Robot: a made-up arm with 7 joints.
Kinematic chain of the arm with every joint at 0, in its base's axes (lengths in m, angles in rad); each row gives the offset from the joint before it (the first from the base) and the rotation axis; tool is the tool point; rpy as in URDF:
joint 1: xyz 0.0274 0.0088 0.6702 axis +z
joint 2: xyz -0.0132 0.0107 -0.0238 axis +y
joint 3: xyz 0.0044 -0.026 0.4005 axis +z
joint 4: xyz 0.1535 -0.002 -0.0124 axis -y
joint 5: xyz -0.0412 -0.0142 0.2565 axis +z
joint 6: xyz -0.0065 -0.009 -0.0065 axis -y
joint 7: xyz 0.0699 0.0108 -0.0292 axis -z
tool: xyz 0.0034 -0.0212 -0.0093 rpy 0 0 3.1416
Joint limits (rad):
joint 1: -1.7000..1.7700
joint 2: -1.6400..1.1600
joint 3: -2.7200..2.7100
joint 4: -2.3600..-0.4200
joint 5: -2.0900..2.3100
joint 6: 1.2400..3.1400
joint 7: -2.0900..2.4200
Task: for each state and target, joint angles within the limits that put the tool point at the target. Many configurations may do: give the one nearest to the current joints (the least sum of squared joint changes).
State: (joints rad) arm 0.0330 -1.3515 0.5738 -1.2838 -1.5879 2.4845 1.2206
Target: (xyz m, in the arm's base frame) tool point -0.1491 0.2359 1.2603
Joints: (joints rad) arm -0.1161 -0.9539 0.5041 -1.3365 -1.5867 2.4593 1.2148
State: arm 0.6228 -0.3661 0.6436 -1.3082 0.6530 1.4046 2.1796
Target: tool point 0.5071 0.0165 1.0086
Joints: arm -0.0191 0.1092 0.0398 -1.5339 0.5944 1.4219 2.1516
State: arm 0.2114 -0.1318 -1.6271 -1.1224 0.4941 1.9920 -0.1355
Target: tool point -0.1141 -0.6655 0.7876
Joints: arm 0.6661 -0.9105 -1.9533 -1.3585 0.4977 1.9962 -0.1663
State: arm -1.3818 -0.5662 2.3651 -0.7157 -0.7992 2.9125 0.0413
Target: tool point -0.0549 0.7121 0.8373
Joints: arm -1.2209 -0.8946 2.4812 -0.9352 -0.8892 3.0463 0.0609
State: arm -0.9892 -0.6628 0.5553 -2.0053 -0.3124 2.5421 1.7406
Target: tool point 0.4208 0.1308 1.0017
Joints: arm -0.7939 -0.1793 0.9897 -2.0123 -0.3266 2.5381 1.7562
